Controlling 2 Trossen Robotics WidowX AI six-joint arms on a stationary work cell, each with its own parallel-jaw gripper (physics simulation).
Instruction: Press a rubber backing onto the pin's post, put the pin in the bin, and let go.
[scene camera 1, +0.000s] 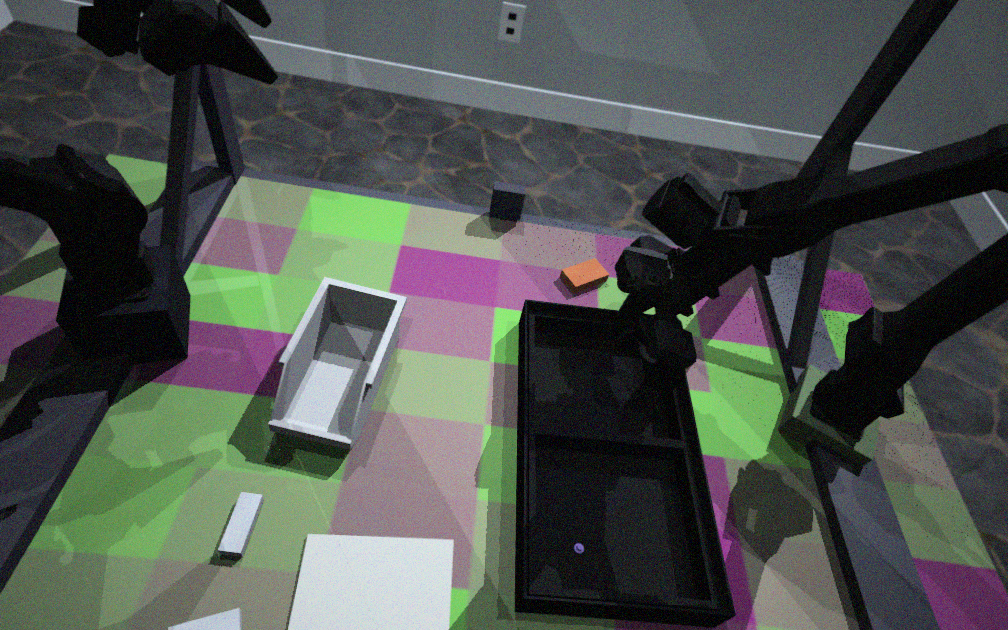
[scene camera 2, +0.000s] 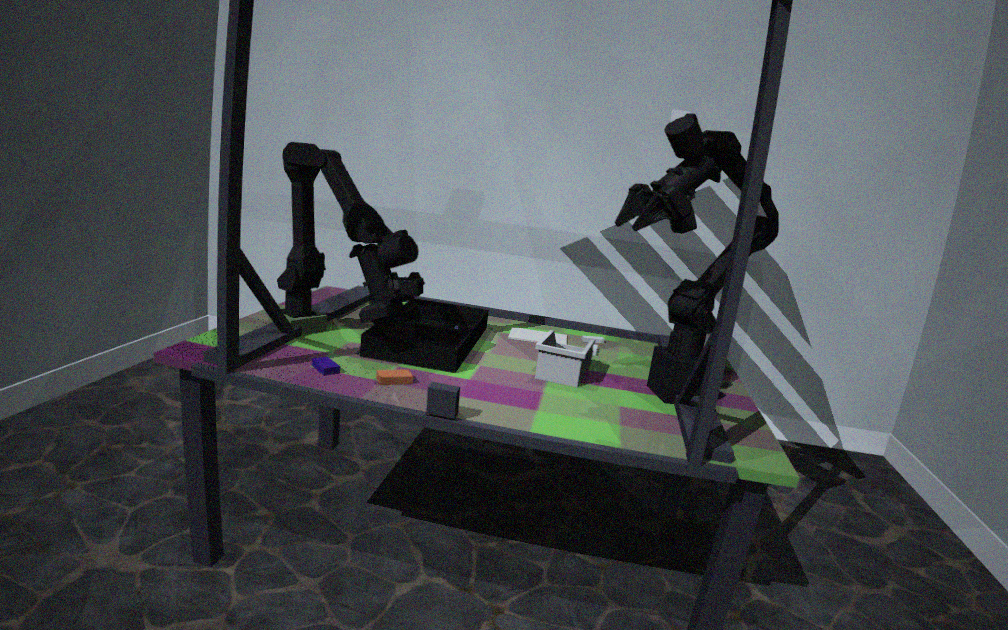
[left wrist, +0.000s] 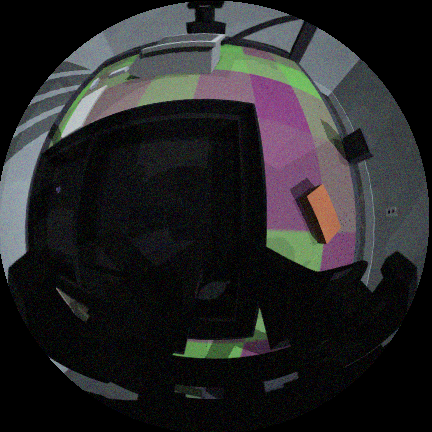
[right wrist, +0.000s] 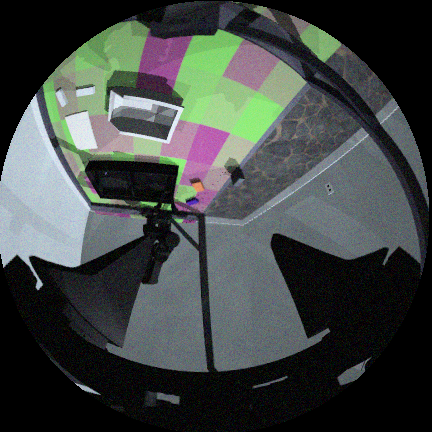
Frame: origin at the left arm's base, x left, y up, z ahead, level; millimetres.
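Where they show: left gripper, fingertip midpoint: (scene camera 1: 617, 331) (scene camera 2: 400, 342) (left wrist: 224, 243) (right wrist: 167, 191); right gripper, fingertip midpoint: (scene camera 1: 271, 51) (scene camera 2: 624, 227) (right wrist: 211, 241); left arm's base, origin of the base link: (scene camera 1: 839, 409) (scene camera 2: 297, 312) (right wrist: 151, 216); right arm's base, origin of the base link: (scene camera 1: 117, 280) (scene camera 2: 685, 354).
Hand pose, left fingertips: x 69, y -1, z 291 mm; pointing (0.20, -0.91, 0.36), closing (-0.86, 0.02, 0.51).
Things, the pixels of their centre, and the offset from my left fingertips.
- black two-compartment tray, body centre: (scene camera 1: 606, 441) (left wrist: 82, 208) (scene camera 2: 431, 330) (right wrist: 131, 182) dx +151, dy -12, dz -59 mm
- tiny purple piece, body centre: (scene camera 1: 579, 547) (left wrist: 57, 189) (right wrist: 105, 172) dx +275, dy -29, dz -89 mm
- white bin, body centre: (scene camera 1: 340, 363) (scene camera 2: 566, 355) (left wrist: 174, 52) (right wrist: 141, 110) dx +261, dy -1, dz +254 mm
- small grey oval, body centre: (left wrist: 213, 291) (scene camera 1: 647, 351) dx -21, dy -28, dz -48 mm
- orange block, body centre: (left wrist: 321, 213) (scene camera 1: 584, 275) (scene camera 2: 394, 377) (right wrist: 197, 185) dx -94, dy -29, dz +90 mm
- dark cube, body centre: (scene camera 1: 507, 200) (scene camera 2: 443, 400) (left wrist: 357, 146) (right wrist: 236, 176) dx -136, dy -6, dz +259 mm
- blue block, body centre: (scene camera 2: 325, 365) dx -169, dy -30, dz -30 mm
- white sheet, body centre: (scene camera 1: 375, 588) (scene camera 2: 538, 336) (left wrist: 81, 109) (right wrist: 80, 131) dx +426, dy -35, dz +66 mm
- small white bar, body centre: (scene camera 1: 241, 523) (right wrist: 84, 90) (left wrist: 118, 71) dx +452, dy -32, dz +217 mm
A black two-compartment tray (scene camera 1: 523, 469) (scene camera 2: 439, 350) (left wrist: 160, 109) (right wrist: 132, 163) lies on the checkered table. A tiny purple piece (scene camera 1: 579, 548) (left wrist: 58, 189) (right wrist: 106, 173) sits in its near compartment. A white bin (scene camera 1: 389, 338) (scene camera 2: 564, 369) (left wrist: 177, 60) (right wrist: 141, 132) stands to the left of the tray. My left gripper (scene camera 1: 664, 344) (scene camera 2: 392, 313) (left wrist: 224, 243) hangs low over the tray's far end, fingers partly apart and holding nothing. A small grey oval (left wrist: 211, 289) shows in the gap; I cannot tell what it is. My right gripper (scene camera 2: 635, 213) (right wrist: 211, 241) is wide open and empty, high above the table.
An orange block (scene camera 1: 584, 273) (scene camera 2: 395, 376) (left wrist: 322, 213) lies just beyond the tray. A dark cube (scene camera 1: 507, 204) (scene camera 2: 443, 400) stands at the table edge. A blue block (scene camera 2: 325, 365) lies near the left arm. A white sheet (scene camera 1: 377, 581) and a small white bar (scene camera 1: 240, 524) lie at the near left.
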